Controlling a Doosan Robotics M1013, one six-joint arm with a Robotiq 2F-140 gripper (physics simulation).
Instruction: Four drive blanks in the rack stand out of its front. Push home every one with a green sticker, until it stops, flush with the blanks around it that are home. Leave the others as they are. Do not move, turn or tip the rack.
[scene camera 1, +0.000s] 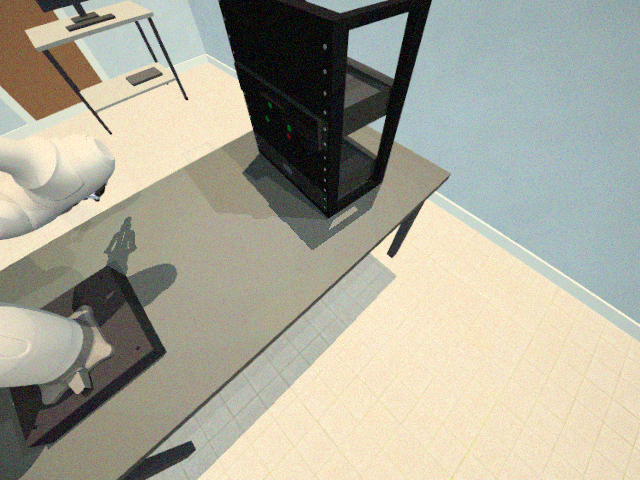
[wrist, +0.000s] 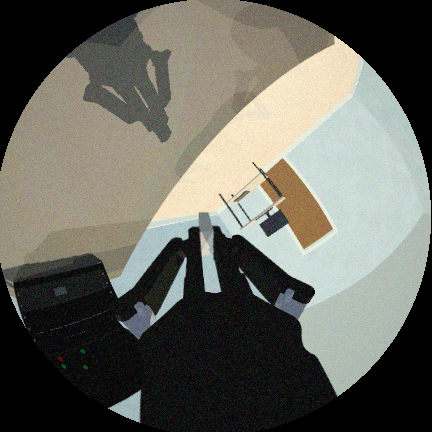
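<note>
The black rack (scene camera 1: 337, 103) (wrist: 107, 285) stands upright at the far end of the table. On its dark front are three green stickers: an upper one (scene camera 1: 269, 104), one (scene camera 1: 267, 118) below it and one (scene camera 1: 288, 127) nearer the post, just above a red sticker (scene camera 1: 288, 136). In the wrist view, the red sticker (wrist: 60, 359) and green stickers (wrist: 82, 351) (wrist: 63, 366) (wrist: 85, 367) show at lower left. The blanks' edges are too dark to tell how far each stands out. My gripper (wrist: 203, 220) is shut and empty, apart from the rack; in the scene view the arm mostly hides it.
The arm's base stands on a dark plinth (scene camera 1: 142, 315) on the table (scene camera 1: 232, 268). The arm link (scene camera 1: 77, 165) is over the table's left edge. A side desk (scene camera 1: 103, 23) (wrist: 272, 204) with a monitor stands beyond. A wall (scene camera 1: 516, 129) rises behind the rack.
</note>
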